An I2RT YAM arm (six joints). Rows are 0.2 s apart.
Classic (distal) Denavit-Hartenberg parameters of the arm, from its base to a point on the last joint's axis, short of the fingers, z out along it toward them. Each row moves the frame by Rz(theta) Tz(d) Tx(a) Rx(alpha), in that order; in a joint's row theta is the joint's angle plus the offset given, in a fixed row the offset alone. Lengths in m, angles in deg.
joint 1: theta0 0  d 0.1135  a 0.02  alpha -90
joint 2: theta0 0  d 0  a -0.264  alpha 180
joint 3: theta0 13.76  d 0  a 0.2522  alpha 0
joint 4: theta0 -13.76  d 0  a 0.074  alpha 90
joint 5: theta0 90  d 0  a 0  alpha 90
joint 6: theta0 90  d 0.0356  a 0  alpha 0
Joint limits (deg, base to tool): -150..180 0..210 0..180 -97..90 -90..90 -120..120
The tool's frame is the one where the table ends.
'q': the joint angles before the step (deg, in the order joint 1, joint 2, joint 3, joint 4, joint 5, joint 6). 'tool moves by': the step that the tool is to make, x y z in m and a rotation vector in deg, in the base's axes. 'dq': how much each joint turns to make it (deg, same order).
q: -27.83, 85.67, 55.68, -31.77, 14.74, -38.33
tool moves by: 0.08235, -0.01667, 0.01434, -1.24, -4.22, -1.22
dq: 3.80, 15.69, 19.37, -0.66, 1.86, 4.90
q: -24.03, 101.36, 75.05, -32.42, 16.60, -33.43
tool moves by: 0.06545, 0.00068, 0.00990, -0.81, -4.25, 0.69
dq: 3.67, 11.52, 16.58, -1.73, 0.90, 3.10
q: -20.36, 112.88, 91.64, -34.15, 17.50, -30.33
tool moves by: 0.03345, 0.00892, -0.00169, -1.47, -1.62, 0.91
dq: 2.60, 5.99, 7.86, -0.16, 1.68, 0.93
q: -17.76, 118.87, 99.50, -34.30, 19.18, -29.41
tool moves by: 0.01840, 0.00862, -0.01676, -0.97, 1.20, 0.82
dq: 1.77, 4.28, 2.93, 0.48, 1.59, 0.02
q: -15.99, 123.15, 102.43, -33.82, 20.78, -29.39
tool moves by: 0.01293, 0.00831, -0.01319, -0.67, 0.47, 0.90
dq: 1.42, 2.96, 1.73, 0.95, 0.93, -0.02
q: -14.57, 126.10, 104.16, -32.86, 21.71, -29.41
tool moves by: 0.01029, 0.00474, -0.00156, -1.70, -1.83, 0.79
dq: 0.90, 1.40, 1.26, 2.58, 1.03, -0.68
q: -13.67, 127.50, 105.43, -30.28, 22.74, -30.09
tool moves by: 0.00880, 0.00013, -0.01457, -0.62, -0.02, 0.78
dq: 0.26, 2.52, 0.70, 2.31, 0.15, -0.84
